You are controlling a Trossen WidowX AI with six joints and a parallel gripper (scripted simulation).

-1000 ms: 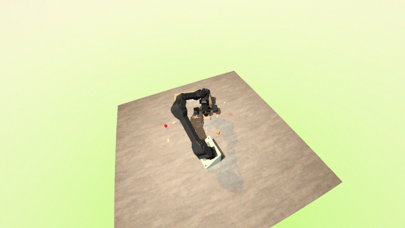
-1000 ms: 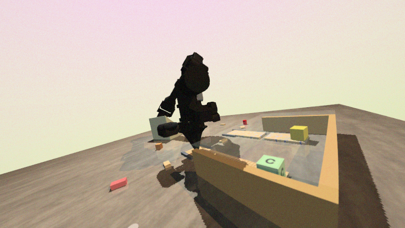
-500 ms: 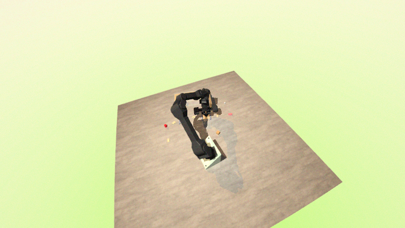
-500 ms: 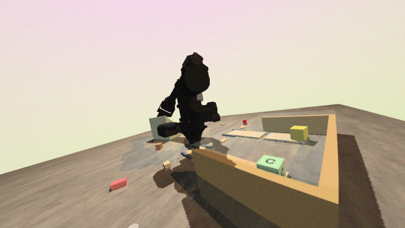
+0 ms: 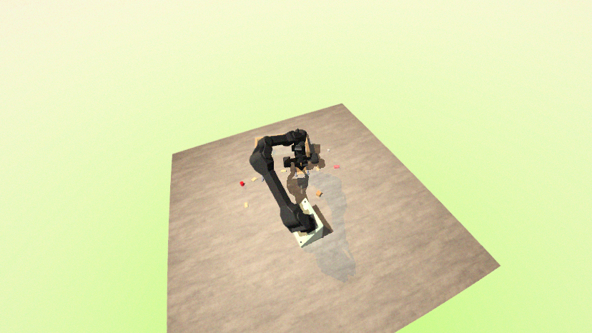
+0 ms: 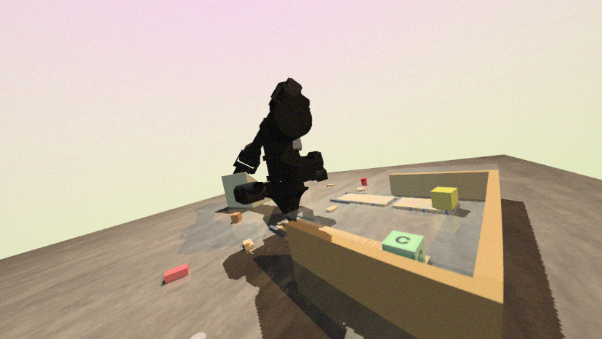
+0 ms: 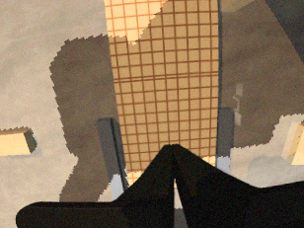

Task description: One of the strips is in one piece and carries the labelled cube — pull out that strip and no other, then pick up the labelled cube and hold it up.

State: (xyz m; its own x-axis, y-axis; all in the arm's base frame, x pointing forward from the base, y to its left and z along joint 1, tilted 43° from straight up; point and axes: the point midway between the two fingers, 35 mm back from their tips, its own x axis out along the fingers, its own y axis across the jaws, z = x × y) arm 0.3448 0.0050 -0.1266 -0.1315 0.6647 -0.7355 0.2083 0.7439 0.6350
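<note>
The orange gridded strip lies 100 mm ahead of my gripper tip and 20 mm to the right of it. Round my gripper tip: green labelled cube (210 mm ahead, 50 mm to the right, 20 mm above).
</note>
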